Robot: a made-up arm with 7 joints.
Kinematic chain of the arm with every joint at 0, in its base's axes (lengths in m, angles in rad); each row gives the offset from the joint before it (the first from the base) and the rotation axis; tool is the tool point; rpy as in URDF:
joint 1: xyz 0 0 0.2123 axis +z
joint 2: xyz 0 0 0 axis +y
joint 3: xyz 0 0 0.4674 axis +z
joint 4: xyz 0.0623 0 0 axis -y
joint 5: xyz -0.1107 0 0.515 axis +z
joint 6: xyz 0 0 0 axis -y
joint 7: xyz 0.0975 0 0 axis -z
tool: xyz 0 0 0 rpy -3.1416 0 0
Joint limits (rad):
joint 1: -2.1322..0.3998
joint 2: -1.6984..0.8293
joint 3: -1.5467..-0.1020
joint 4: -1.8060..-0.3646
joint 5: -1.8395..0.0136
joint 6: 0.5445..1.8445
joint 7: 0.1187..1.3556
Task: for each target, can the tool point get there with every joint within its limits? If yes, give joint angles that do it. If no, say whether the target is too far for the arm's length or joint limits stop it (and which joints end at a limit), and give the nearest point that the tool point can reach.
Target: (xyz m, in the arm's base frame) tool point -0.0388 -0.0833 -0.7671
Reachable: no: joint limits stop it (at a limit: joint 2, joint 3, joint 4, joint 5, joint 6) | nearest point -0.2895 -0.6215 0.0030 | short by 0.972 m
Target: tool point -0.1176 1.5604 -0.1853
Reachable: no: too far | nearest point -0.0809 1.0737 0.0456 | short by 0.540 m
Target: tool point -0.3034 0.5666 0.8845
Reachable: yes | joints -1.7761 -1.2796 -0.6587 -1.4193 -1.3638 1.3730 0.7951
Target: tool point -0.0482 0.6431 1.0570
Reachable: yes | joints -1.8896 -0.9309 -0.5856 -0.7681 -1.5845 1.2775 0.4687
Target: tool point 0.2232 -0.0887 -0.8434
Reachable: no: joint limits stop it (at a limit: joint 2, joint 3, joint 4, joint 5) | nearest point 0.6394 -0.2541 0.0017 | short by 0.956 m
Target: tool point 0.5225 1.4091 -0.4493
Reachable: no: too far | nearest point 0.3677 0.9915 0.0189 | short by 0.646 m
